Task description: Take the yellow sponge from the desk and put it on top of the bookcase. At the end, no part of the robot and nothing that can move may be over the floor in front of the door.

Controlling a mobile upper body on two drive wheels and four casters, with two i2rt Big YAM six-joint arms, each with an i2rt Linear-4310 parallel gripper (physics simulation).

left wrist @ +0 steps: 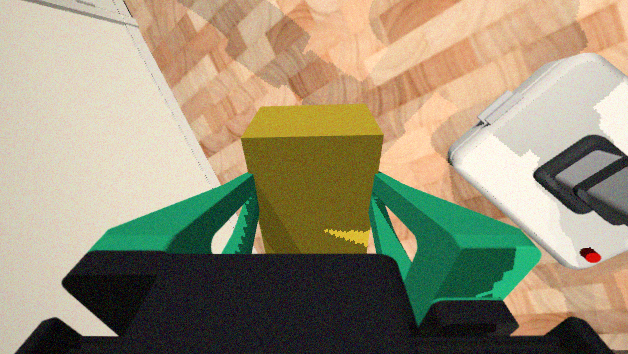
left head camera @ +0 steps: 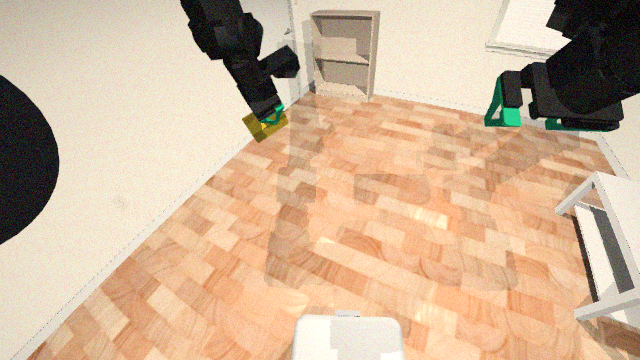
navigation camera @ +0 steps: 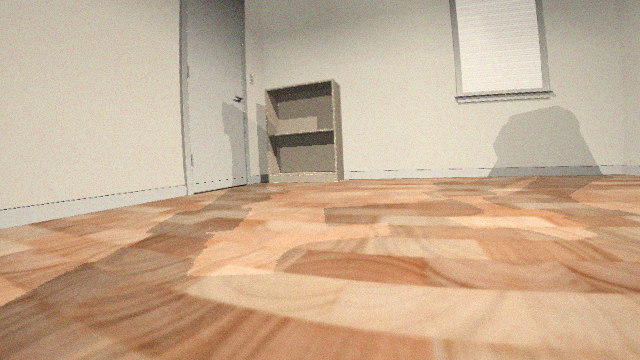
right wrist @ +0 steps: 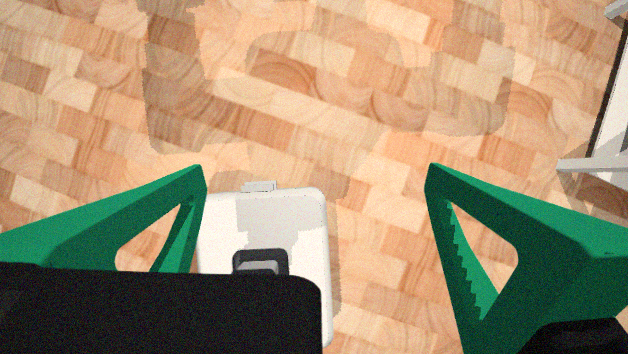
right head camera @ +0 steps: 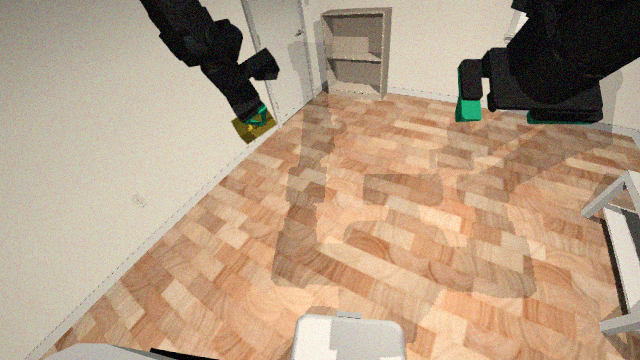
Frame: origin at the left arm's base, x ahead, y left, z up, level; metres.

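Seen in the pictures: left gripper, fingertip midpoint: (left wrist: 313, 178) (left head camera: 270, 115) (right head camera: 258, 116); right gripper, fingertip midpoint: (left head camera: 515, 123) (right wrist: 315, 176) (right head camera: 492, 118).
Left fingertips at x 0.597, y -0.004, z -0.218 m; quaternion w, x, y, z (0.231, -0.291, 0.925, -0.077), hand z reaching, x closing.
Observation:
A point is followed by its place in that frame.
The yellow sponge (left head camera: 259, 134) {x 0.546, y 0.020, z -0.242 m} (right head camera: 246, 134) {x 0.543, y 0.019, z -0.236 m} (left wrist: 312, 195) {x 0.590, y -0.003, z -0.206 m} is clamped between the green fingers of my left gripper (left head camera: 272, 116) {x 0.597, y -0.004, z -0.218 m} (right head camera: 257, 117) {x 0.597, y -0.004, z -0.218 m} (left wrist: 313, 178) {x 0.597, y -0.004, z -0.218 m}, in the air near the left wall. My right gripper (left head camera: 532, 124) (right head camera: 505, 120) {x 0.377, y -0.454, z -0.110 m} (right wrist: 315, 176) {x 0.377, y -0.454, z -0.110 m} is open and empty, at the right. The beige bookcase (left head camera: 375, 55) {x 3.149, y -0.650, z -0.842 m} (right head camera: 386, 55) {x 3.090, y -0.625, z -0.854 m} (navigation camera: 338, 135) {x 3.061, y -0.613, z -0.927 m} stands against the far wall, near the corner, some distance ahead. Its top board is seen edge-on in the navigation view. The grey door (right head camera: 280, 50) {x 2.721, y 0.589, z -0.583 m} (navigation camera: 215, 125) {x 2.749, y 0.577, z -0.806 m} is in the left wall, just left of the bookcase. The desk does not show in these views.
A white piece of furniture with legs (left head camera: 605, 306) {x 0.341, y -1.627, z -1.191 m} (right head camera: 607, 197) {x 1.097, y -1.996, z -1.176 m} (right wrist: 590, 164) {x 0.347, y -1.630, z -1.206 m} stands at the right. A window (navigation camera: 500, 45) {x 2.560, y -2.218, z -0.105 m} is in the far wall. My white base (left head camera: 350, 340) {x 0.212, y -0.238, z -1.150 m} (right head camera: 350, 340) {x 0.220, y -0.239, z -1.150 m} shows at the bottom. Shadows of the robot fall on the wooden floor (navigation camera: 350, 320) {x 0.670, y -0.282, z -1.410 m}.

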